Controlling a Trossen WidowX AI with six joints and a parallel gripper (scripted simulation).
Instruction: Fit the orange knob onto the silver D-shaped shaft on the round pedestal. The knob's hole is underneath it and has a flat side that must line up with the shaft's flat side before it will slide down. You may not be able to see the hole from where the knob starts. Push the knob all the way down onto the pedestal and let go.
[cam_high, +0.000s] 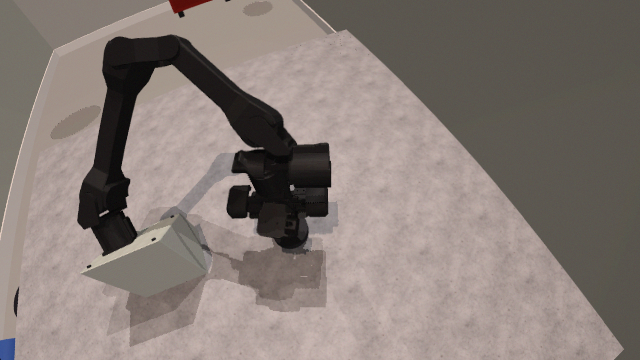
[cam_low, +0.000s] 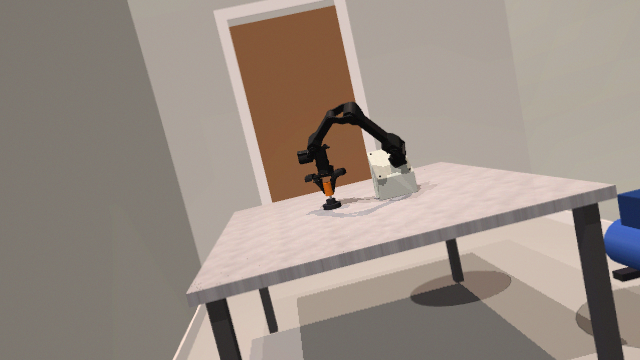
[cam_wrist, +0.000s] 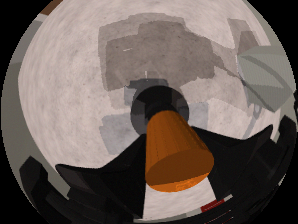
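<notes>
The orange knob lies 30 mm above my gripper tip. Round my gripper tip: black round pedestal: 40 mm below.
</notes>
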